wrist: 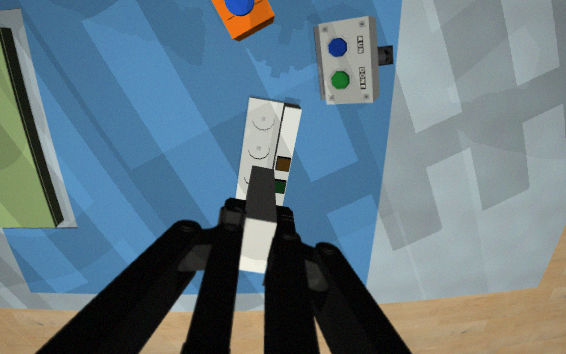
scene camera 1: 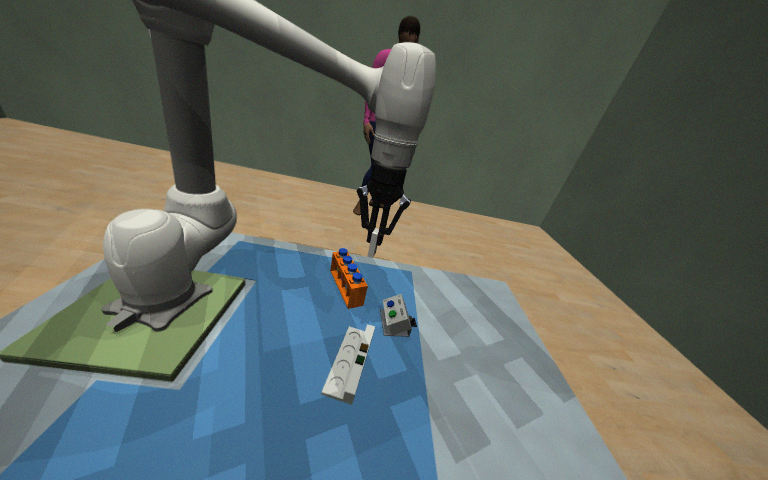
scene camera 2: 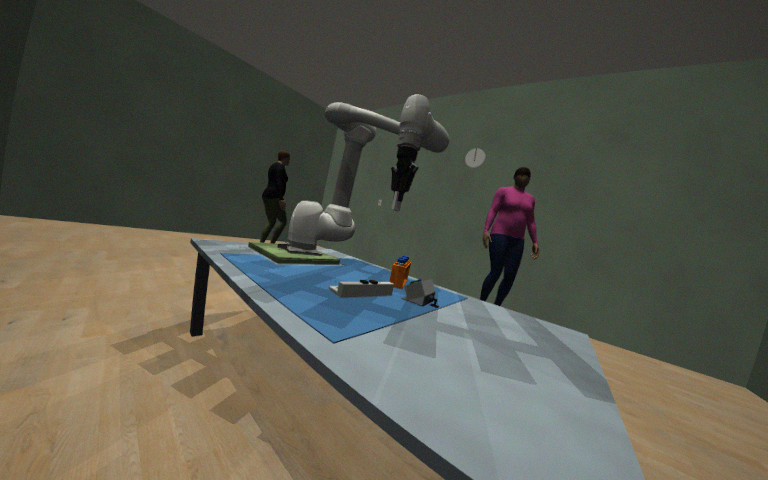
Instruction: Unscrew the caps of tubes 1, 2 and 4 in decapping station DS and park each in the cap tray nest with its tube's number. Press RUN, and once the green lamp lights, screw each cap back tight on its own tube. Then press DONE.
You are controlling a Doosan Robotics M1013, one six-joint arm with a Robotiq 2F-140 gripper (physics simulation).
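Frame: origin at the arm's base, x ahead, y right, z down, level; centimetres.
Seen in the pictures: gripper, fingertip midpoint: (wrist: 259, 187) (scene camera 1: 371, 254) (scene camera 2: 395, 210); arm's base at its link origin: (scene camera 1: 162, 300) (scene camera 2: 300, 251).
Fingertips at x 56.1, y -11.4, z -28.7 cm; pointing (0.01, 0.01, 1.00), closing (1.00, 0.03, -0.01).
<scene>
Pixels of each thing's middle, then the offset from my fingertips to it. Level surfaces: height alone.
- orange station at the middle of its body: (scene camera 1: 347, 277) (scene camera 2: 400, 272) dx -10.1, dy -20.1, dz +26.1 cm
- nearest cap at the middle of its body: (scene camera 1: 357, 277) dx -5.2, dy -14.0, dz +19.9 cm
- white cap tray at the middle of its body: (wrist: 264, 167) (scene camera 1: 351, 355) (scene camera 2: 363, 285) dx +1.8, dy +9.4, dz +28.6 cm
- green lamp at the middle of its body: (wrist: 278, 187) (scene camera 1: 360, 359) dx +4.7, dy +11.3, dz +25.9 cm
- grey box at the middle of its body: (wrist: 350, 61) (scene camera 1: 396, 314) (scene camera 2: 420, 289) dx +11.4, dy -10.1, dz +27.1 cm
- blue RUN button at the middle of its body: (wrist: 338, 47) dx +8.5, dy -11.5, dz +24.9 cm
- green DONE button at the middle of its body: (wrist: 340, 80) dx +10.0, dy -7.3, dz +24.9 cm
- blue mat at its surface level: dz +31.3 cm
The orange station (scene camera 1: 355, 295) (scene camera 2: 399, 275) (wrist: 250, 26) stands on the mat with blue caps in a row; the nearest cap (scene camera 1: 357, 277) (wrist: 240, 4) is at its front end. The white cap tray (scene camera 1: 353, 378) (scene camera 2: 362, 290) (wrist: 290, 125) shows bare round nests; its amber lamp (scene camera 1: 364, 346) (wrist: 283, 164) and green lamp (scene camera 1: 360, 359) (wrist: 280, 186) look dark. The grey box (scene camera 1: 399, 326) (scene camera 2: 420, 292) (wrist: 350, 63) has a blue RUN button (wrist: 337, 47) and a green DONE button (wrist: 340, 80). My gripper (scene camera 1: 372, 252) (scene camera 2: 396, 208) (wrist: 259, 187) is shut and empty, high above the table, hiding part of the tray in the wrist view.
The arm stands on a green base plate (scene camera 1: 62, 345) (scene camera 2: 271, 254) (wrist: 20, 175), left of the station. The blue mat (scene camera 1: 271, 418) lies under the station, tray and box. A person in pink (scene camera 2: 512, 209) and a person in black (scene camera 2: 275, 183) stand beyond the table.
</scene>
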